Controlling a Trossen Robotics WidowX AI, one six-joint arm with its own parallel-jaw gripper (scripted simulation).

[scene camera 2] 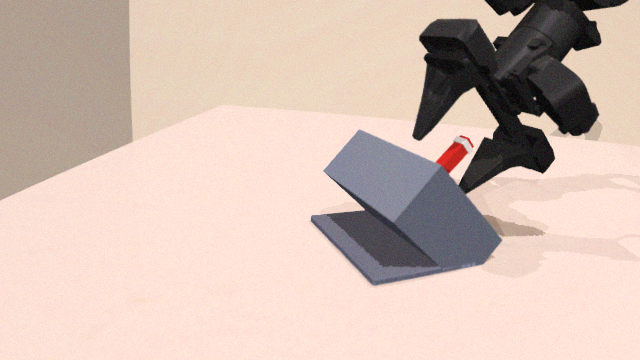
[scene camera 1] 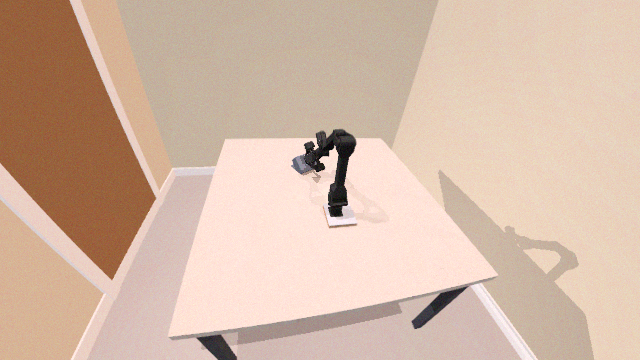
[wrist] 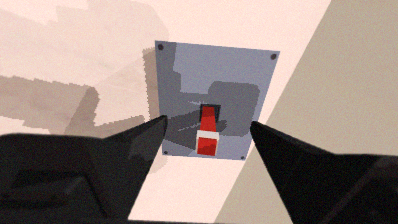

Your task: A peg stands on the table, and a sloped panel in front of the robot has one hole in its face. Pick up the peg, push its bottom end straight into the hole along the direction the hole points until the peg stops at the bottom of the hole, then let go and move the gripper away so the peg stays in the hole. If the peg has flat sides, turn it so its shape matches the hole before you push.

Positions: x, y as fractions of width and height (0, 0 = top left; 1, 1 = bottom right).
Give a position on a red peg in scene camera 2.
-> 0.72, 0.41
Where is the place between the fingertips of the gripper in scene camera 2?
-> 0.69, 0.47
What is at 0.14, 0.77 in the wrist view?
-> The gripper.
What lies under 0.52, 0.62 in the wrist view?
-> A red peg.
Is the gripper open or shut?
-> Open.
